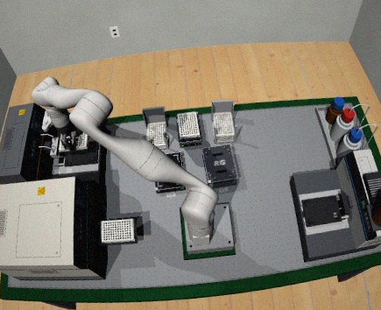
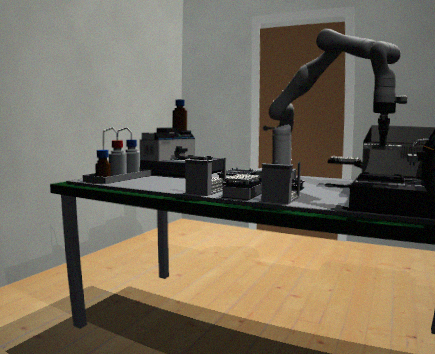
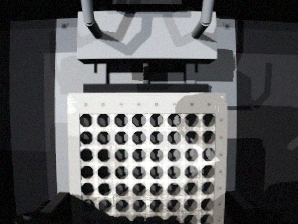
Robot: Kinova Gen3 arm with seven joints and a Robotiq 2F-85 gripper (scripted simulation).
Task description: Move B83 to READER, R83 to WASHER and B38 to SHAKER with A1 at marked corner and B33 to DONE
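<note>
Now: the washer tray 11 cm below my hand. Also, from my hand: dark reader tray: 36 cm behind, 19 cm to the right, 9 cm below; then N6 nest: 8 cm behind, 38 cm to the right, 17 cm below; then white reader housing: 38 cm behind, 10 cm to the left, 4 cm above.
</note>
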